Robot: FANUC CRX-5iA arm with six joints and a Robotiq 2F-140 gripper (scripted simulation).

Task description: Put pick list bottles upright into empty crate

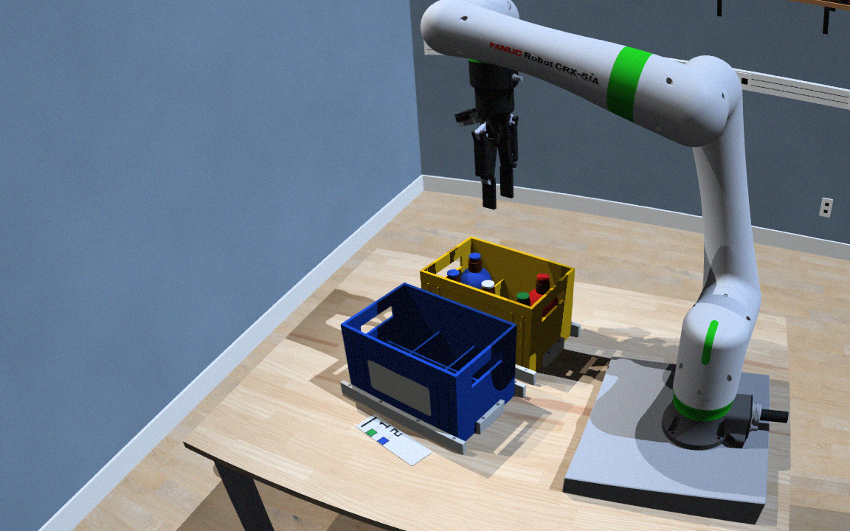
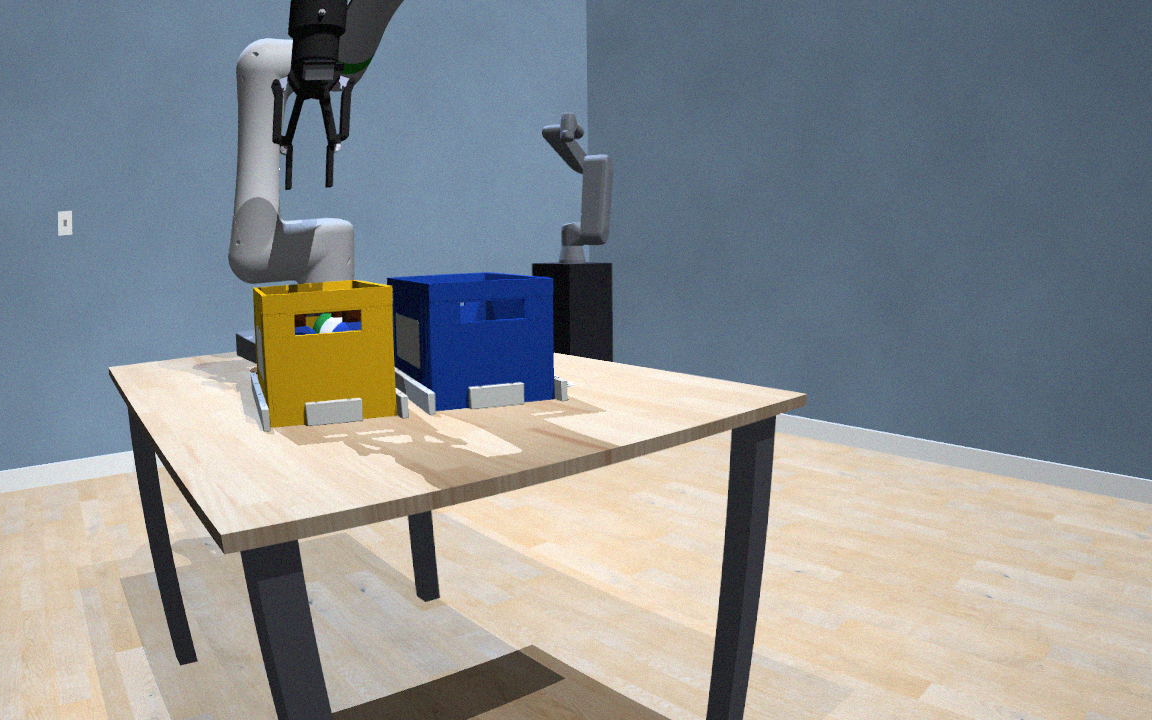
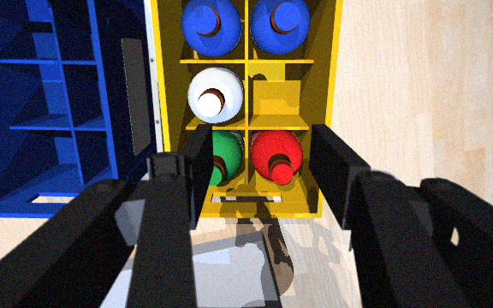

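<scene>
The green-label bottle is 27 cm below my hand, 8 cm behind it and 7 cm to the left of it. Round my hand: yellow crate 27 cm below, 1 cm to the left; then red-label bottle 27 cm below, 9 cm behind, 1 cm to the right; then white-label bottle 27 cm below, 5 cm to the left, 1 cm ahead.
</scene>
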